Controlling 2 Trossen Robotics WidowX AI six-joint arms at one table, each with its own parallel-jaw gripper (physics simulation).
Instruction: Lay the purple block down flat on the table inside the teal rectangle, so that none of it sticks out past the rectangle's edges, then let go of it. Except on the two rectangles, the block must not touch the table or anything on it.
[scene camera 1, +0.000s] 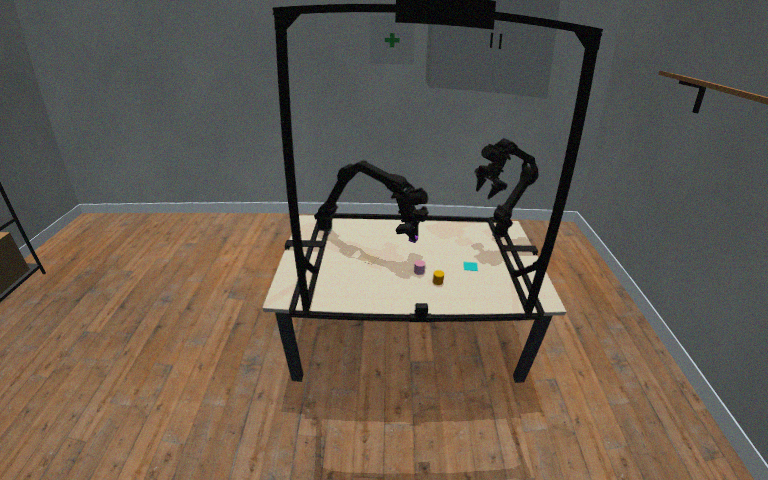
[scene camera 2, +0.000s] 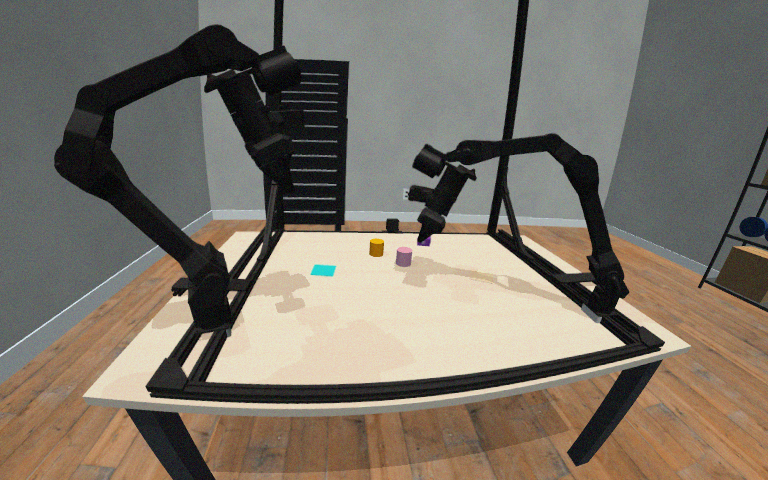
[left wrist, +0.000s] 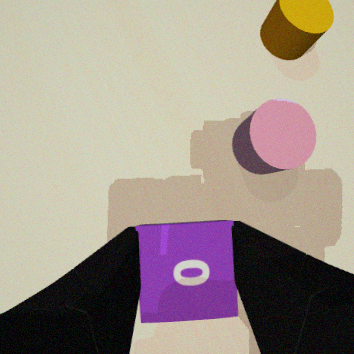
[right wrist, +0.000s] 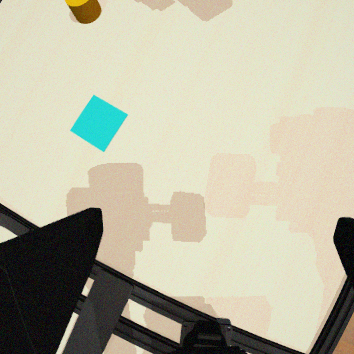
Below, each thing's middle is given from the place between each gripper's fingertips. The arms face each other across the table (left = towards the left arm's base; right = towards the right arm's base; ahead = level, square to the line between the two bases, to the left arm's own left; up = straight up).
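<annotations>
From my left hand: purple block (left wrist: 186, 268), 10 mm to the left; pink cylinder (left wrist: 279, 134), 20 mm to the right, 80 mm behind, 90 mm below; orange cylinder (left wrist: 287, 37), 90 mm to the right, 150 mm behind, 90 mm below; teal rectangle (right wrist: 98, 122), 250 mm to the right, 40 mm behind, 110 mm below.
My right hand: 50 mm to the right of the teal rectangle, 190 mm past it, 270 mm above it. From my right hand: purple block, 310 mm to the left, 140 mm behind, 160 mm below; orange cylinder, 210 mm to the left, 300 mm behind, 250 mm below; pink cylinder, 280 mm to the left, 230 mm behind, 250 mm below.
</annotations>
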